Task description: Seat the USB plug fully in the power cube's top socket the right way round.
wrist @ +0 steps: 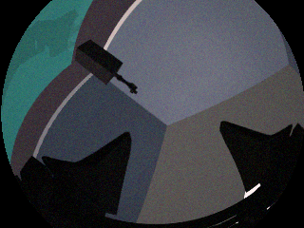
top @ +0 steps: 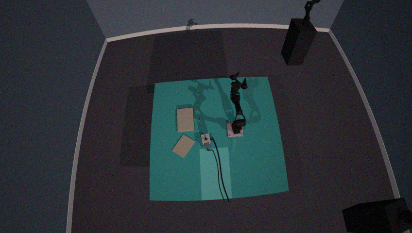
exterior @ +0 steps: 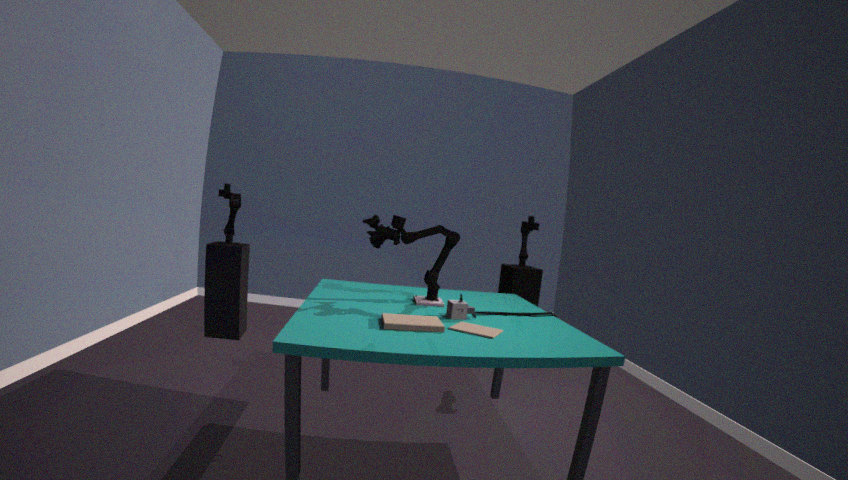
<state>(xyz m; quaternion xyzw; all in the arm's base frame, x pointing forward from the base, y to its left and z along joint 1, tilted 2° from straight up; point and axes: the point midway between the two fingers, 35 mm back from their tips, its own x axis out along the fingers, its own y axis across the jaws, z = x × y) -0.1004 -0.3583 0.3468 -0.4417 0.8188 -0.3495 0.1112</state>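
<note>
The dark USB plug is 450 mm to the left of my gripper tip, 410 mm ahead of it and 280 mm below it. Also, from my gripper tip: thick tan board (580 mm ahead, 360 mm below, 190 mm to the left); then thin tan board (630 mm ahead, 460 mm to the left, 370 mm below).
</note>
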